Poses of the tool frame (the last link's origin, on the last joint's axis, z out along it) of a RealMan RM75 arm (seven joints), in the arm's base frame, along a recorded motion.
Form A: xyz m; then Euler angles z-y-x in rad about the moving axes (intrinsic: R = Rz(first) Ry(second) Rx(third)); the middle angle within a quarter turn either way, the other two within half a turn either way.
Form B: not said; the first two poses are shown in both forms.
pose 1, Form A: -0.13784, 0.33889, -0.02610, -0.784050, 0.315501, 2.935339
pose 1, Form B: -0.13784, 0.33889, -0.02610, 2.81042, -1.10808, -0.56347
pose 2, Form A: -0.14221, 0.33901, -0.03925, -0.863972, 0.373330, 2.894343
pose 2, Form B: -0.14221, 0.33901, -0.03925, 2.75467, -1.19243, -0.67080
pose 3, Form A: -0.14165, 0.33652, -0.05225, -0.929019, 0.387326, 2.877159
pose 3, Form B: -0.14165, 0.33652, -0.05225, 2.71588, -1.27339, -0.70442
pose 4, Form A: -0.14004, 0.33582, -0.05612, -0.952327, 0.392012, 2.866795
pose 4, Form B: -0.14004, 0.33582, -0.05612, 2.69830, -1.29916, -0.71802
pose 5, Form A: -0.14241, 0.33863, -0.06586, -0.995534, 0.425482, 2.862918
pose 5, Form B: -0.14241, 0.33863, -0.06586, 2.68285, -1.35431, -0.77129
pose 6, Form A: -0.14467, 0.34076, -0.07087, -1.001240, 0.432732, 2.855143
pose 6, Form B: -0.14467, 0.34076, -0.07087, 2.67595, -1.35570, -0.78570
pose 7, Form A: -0.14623, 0.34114, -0.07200, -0.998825, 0.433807, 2.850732
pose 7, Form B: -0.14623, 0.34114, -0.07200, 2.67399, -1.34871, -0.78903
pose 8, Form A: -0.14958, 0.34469, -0.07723, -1.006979, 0.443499, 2.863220
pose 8, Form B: -0.14958, 0.34469, -0.07723, 2.68172, -1.36869, -0.79768
